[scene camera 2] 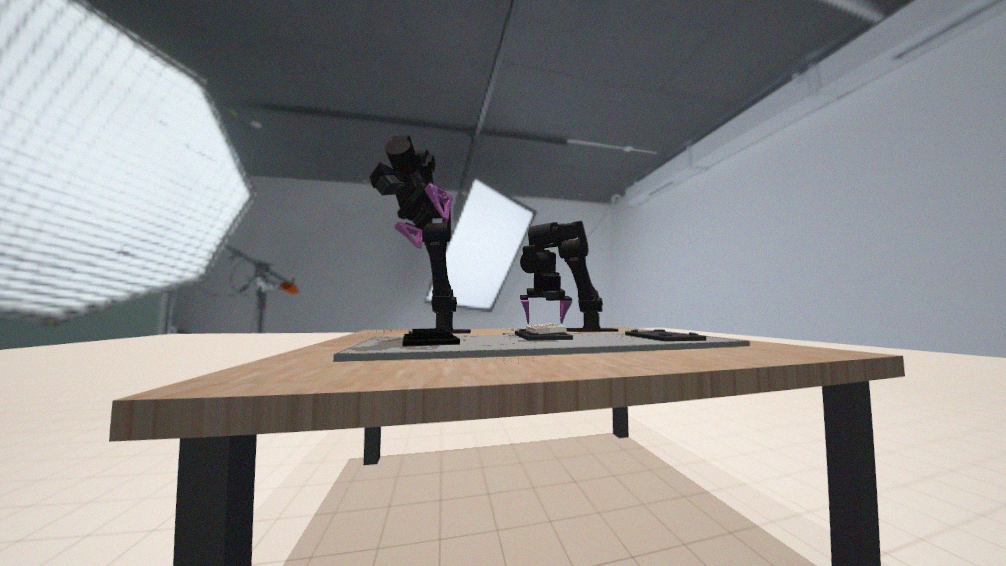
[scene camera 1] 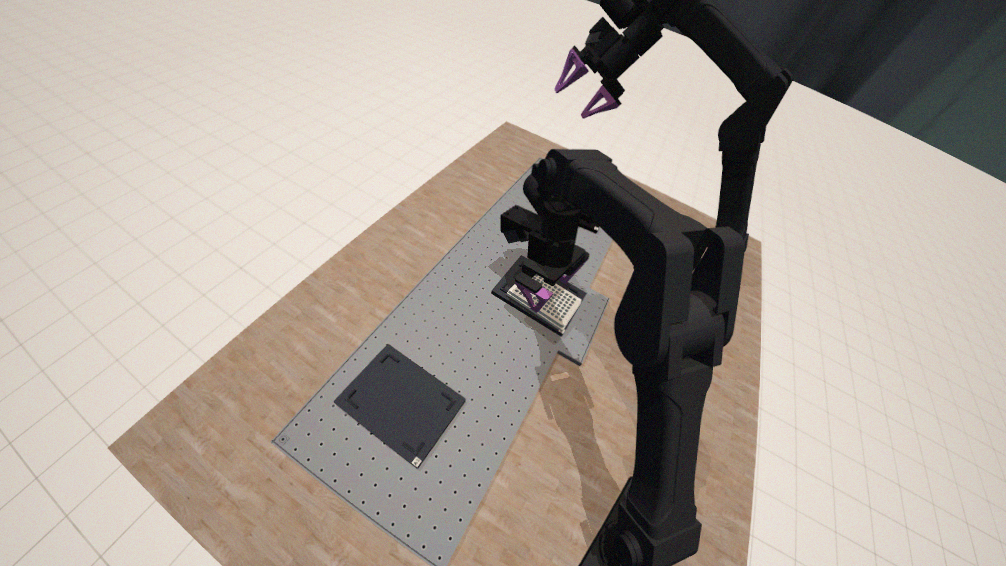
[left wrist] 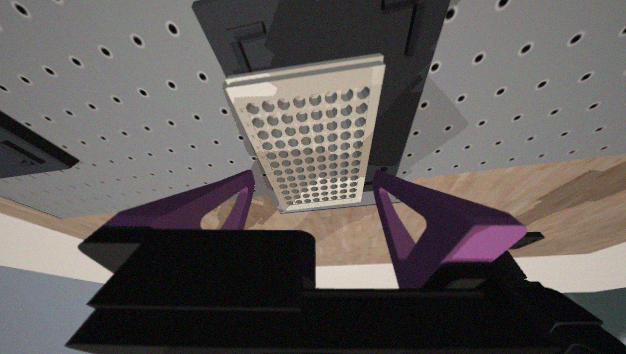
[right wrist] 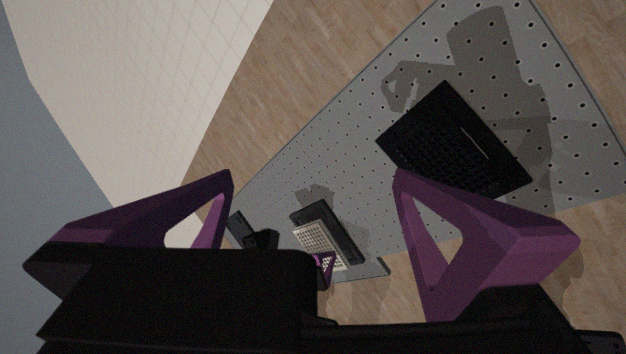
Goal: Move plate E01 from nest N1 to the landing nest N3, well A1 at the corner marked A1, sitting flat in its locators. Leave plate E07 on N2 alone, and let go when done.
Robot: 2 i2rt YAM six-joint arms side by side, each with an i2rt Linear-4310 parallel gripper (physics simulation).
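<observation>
A white well plate (scene camera 1: 567, 306) (scene camera 2: 545, 328) (left wrist: 345, 78) (right wrist: 310, 237) lies on the middle dark nest (scene camera 1: 500, 287) (left wrist: 325, 35) (right wrist: 350, 250). It sits off-centre, with two corner locators bare beyond one end in the left wrist view. The other locators are hidden. My left gripper (scene camera 2: 546, 321) (left wrist: 313, 176) is open just above it, fingers apart at its sides. An empty dark nest (scene camera 1: 400, 404) (scene camera 2: 668, 335) has corner locators and a small corner label (scene camera 1: 416, 462). A black plate (scene camera 2: 431, 334) (right wrist: 435, 145) stands apart. Plate and nest names are unreadable. My right gripper (scene camera 1: 570, 104) (scene camera 2: 432, 232) (right wrist: 313, 177) is open and empty, high up.
The nests stand on a grey perforated board (scene camera 1: 450, 320) (scene camera 2: 597, 345) on a wooden table (scene camera 1: 267, 351) (scene camera 2: 492, 394). In scene camera 1 the left arm (scene camera 1: 668, 302) rises beside the board and hides the black plate. The right arm (scene camera 1: 738, 161) stands farther back.
</observation>
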